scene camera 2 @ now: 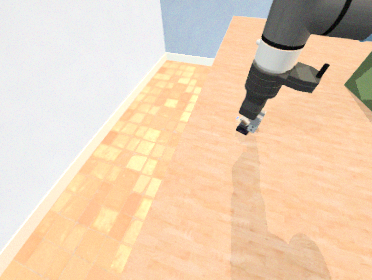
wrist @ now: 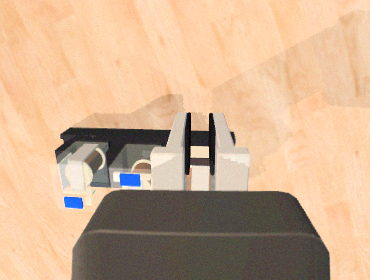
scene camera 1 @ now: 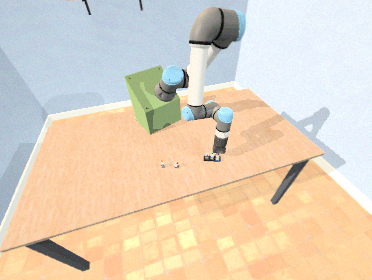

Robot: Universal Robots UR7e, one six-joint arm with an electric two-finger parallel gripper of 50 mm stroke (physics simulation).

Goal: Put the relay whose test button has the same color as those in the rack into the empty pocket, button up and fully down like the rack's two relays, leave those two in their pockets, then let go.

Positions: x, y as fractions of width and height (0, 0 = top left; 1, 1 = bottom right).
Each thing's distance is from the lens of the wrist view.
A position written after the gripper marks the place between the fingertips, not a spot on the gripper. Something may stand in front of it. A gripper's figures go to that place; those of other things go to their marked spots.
gripper (wrist: 0.54, 0.47): 16 cm
black rack (wrist: 0.32, 0.49): 18 cm
